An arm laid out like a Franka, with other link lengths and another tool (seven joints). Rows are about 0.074 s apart.
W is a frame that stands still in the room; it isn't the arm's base.
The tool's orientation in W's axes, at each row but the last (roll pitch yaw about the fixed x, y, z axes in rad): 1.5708, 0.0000, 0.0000; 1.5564, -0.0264, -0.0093; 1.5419, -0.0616, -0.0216; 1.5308, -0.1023, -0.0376; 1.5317, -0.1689, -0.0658; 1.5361, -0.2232, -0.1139; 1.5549, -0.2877, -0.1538; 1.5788, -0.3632, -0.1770; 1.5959, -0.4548, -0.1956; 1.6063, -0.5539, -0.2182; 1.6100, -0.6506, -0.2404; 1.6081, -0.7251, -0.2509
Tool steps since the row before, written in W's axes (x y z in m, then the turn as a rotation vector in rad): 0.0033, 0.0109, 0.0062, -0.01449, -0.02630, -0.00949; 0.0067, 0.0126, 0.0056, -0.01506, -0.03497, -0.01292; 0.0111, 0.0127, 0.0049, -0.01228, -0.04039, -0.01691; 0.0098, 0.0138, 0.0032, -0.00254, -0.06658, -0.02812; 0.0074, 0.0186, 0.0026, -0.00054, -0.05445, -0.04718; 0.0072, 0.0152, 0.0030, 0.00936, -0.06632, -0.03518; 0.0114, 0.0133, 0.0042, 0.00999, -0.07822, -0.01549; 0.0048, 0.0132, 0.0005, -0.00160, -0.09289, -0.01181; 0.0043, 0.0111, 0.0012, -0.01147, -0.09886, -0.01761; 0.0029, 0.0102, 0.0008, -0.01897, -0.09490, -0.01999; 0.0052, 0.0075, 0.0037, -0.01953, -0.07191, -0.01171; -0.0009, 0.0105, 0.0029, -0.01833, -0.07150, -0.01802
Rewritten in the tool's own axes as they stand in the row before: 0.0033, 0.0062, -0.0109, -0.01449, -0.00949, 0.02630; 0.0067, 0.0056, -0.0126, -0.01507, -0.01303, 0.03492; 0.0111, 0.0046, -0.0128, -0.01242, -0.01734, 0.04016; 0.0096, 0.0028, -0.0141, -0.00291, -0.03061, 0.06546; 0.0065, 0.0023, -0.0190, -0.00493, -0.04911, 0.05249; 0.0060, 0.0023, -0.0159, 0.00863, -0.04026, 0.06347; 0.0100, 0.0016, -0.0149, 0.01656, -0.02226, 0.07542; 0.0024, -0.0005, -0.0138, 0.00962, -0.01556, 0.09185; 0.0024, -0.0001, -0.0117, -0.00058, -0.01682, 0.09966; 0.0010, 0.0000, -0.0106, -0.00879, -0.01462, 0.09734; 0.0048, 0.0006, -0.0086, -0.00856, -0.00527, 0.07476; -0.0007, 0.0041, -0.0101, -0.01195, -0.01072, 0.07426
